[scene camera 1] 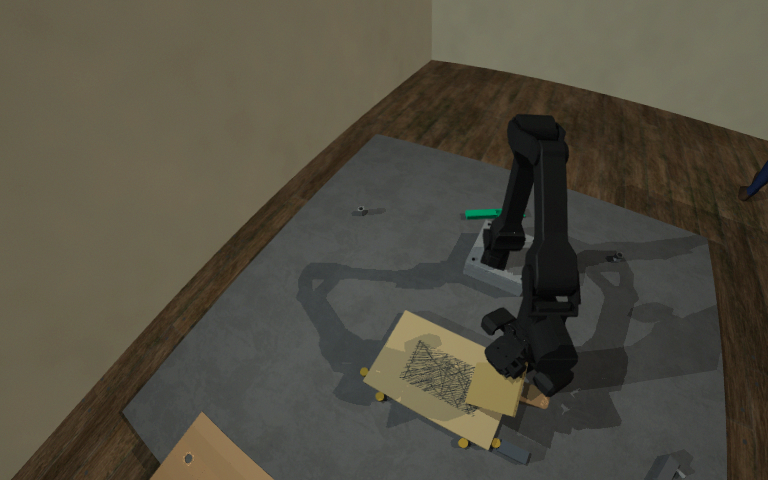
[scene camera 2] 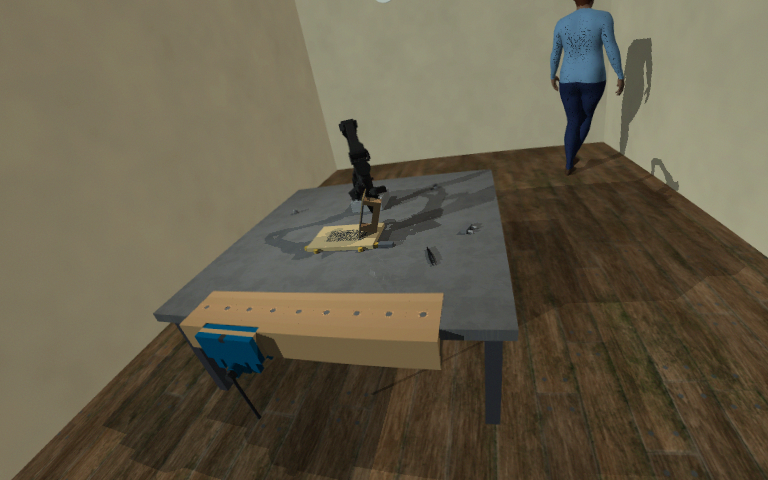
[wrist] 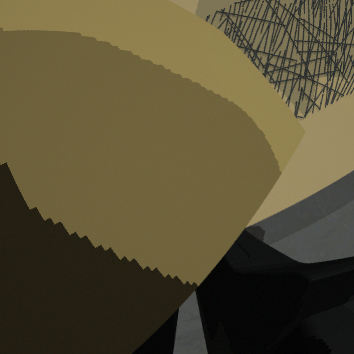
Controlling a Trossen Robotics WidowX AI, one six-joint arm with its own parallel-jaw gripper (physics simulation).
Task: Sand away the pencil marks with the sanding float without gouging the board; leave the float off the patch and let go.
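Where they show: arm's base, origin of the base link: (scene camera 1: 495, 257).
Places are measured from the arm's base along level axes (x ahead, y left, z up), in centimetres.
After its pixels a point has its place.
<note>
The pale wooden board (scene camera 1: 411, 343) @(y -11.2, x 28.6, z -4.2 cm) (scene camera 2: 325, 242) @(y -9.5, x 37.7, z -4.1 cm) (wrist: 326, 154) @(y 2.9, x 24.6, z -4.2 cm) lies on the grey table with a patch of dark pencil marks (scene camera 1: 436, 373) @(y -3.2, x 32.7, z -4.2 cm) (scene camera 2: 344, 234) (wrist: 298, 53) @(y 0.9, x 31.8, z -4.2 cm) across its middle. The sanding float (scene camera 1: 494, 392) @(y 8.2, x 34.3, z 6.8 cm) (scene camera 2: 370, 214) @(y 12.6, x 34.0, z 5.0 cm) (wrist: 140, 140) is tipped up on edge at the board's right end. Its tan pad overlaps the patch's right edge, and its brown handle (scene camera 1: 535, 396) @(y 14.4, x 33.3, z 10.9 cm) points toward the arm. My gripper (scene camera 1: 520, 369) @(y 11.4, x 28.2, z 3.1 cm) (scene camera 2: 368, 192) is shut, low against the float's handle side, with nothing between the fingers. In the wrist view the pad fills most of the picture and hides the fingertips.
Yellow stops (scene camera 1: 379, 396) @(y -12.5, x 42.6, z -4.6 cm) and a grey block (scene camera 1: 513, 451) @(y 17.5, x 41.3, z -4.6 cm) edge the board. A green bar (scene camera 1: 482, 213) @(y -7.7, x -18.0, z -4.4 cm) lies behind the arm's base plate (scene camera 1: 492, 276) @(y 1.0, x 4.8, z -1.8 cm). A nut (scene camera 1: 360, 210) @(y -43.7, x -3.7, z -3.9 cm) and small tools (scene camera 2: 431, 254) @(y 36.2, x 50.8, z -5.5 cm) lie on the table. A wooden bench top (scene camera 2: 325, 314) @(y 5.3, x 80.6, z -6.1 cm) with a blue vise (scene camera 2: 230, 348) @(y -25.1, x 92.3, z -10.1 cm) is at the front. A person (scene camera 2: 584, 71) walks at the back.
</note>
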